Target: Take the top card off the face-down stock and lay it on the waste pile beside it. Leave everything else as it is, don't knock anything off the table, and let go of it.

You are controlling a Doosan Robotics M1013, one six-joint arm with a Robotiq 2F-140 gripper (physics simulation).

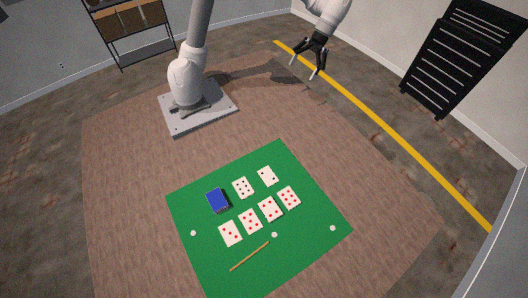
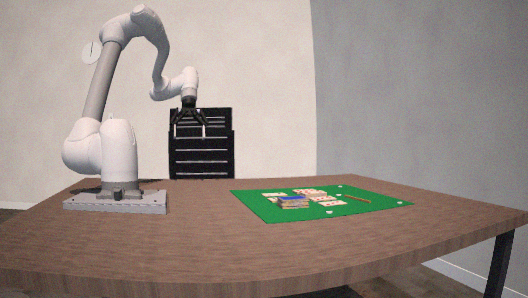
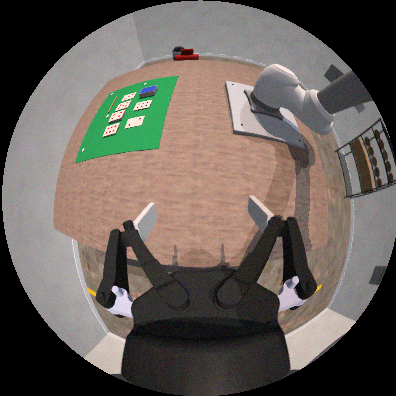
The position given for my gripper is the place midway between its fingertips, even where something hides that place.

In view: my gripper (image 1: 300, 72) and a green mat (image 1: 303, 234).
My gripper is seen too in image 3 (image 3: 201, 207). The green mat shows as well in image 2 (image 2: 269, 212) and in image 3 (image 3: 147, 135).
